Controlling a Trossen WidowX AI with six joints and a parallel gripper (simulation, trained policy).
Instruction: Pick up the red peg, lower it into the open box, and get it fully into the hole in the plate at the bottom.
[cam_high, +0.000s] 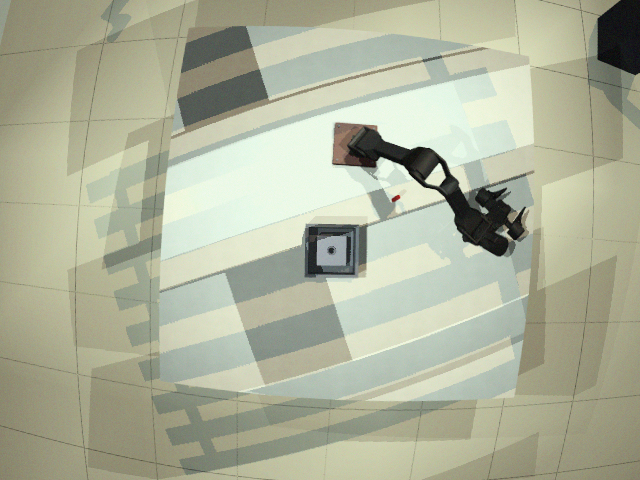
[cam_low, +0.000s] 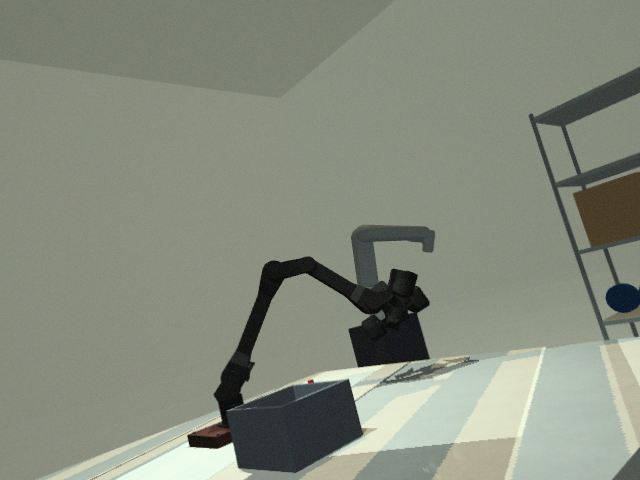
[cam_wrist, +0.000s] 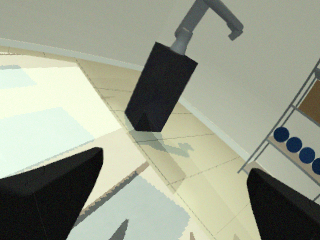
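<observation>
My gripper tip is 36 cm to the left of the red peg, 12 cm above it and 7 cm short of it. Round my gripper tip: plate 53 cm to the right, 27 cm ahead, 12 cm below; dark grey box 53 cm to the right, 27 cm ahead, 14 cm below.
</observation>
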